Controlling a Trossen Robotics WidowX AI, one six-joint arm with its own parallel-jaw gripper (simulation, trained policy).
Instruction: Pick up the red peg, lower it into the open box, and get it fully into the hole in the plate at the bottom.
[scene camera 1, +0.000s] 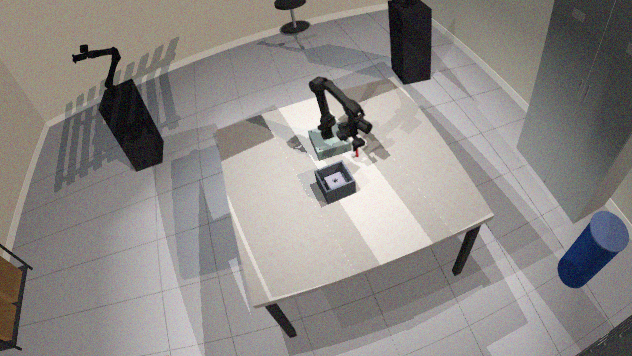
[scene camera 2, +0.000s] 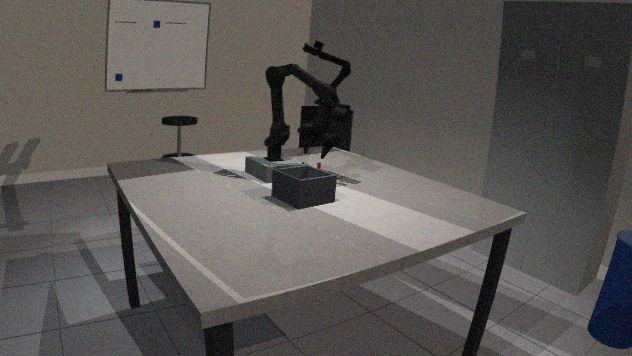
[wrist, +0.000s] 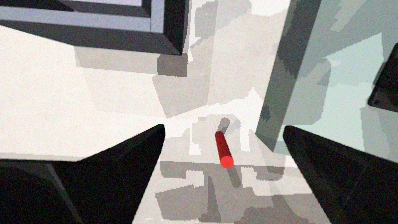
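Note:
You'd see my gripper and a dark box in the pictures, and as for the wrist view, my gripper's there as well.

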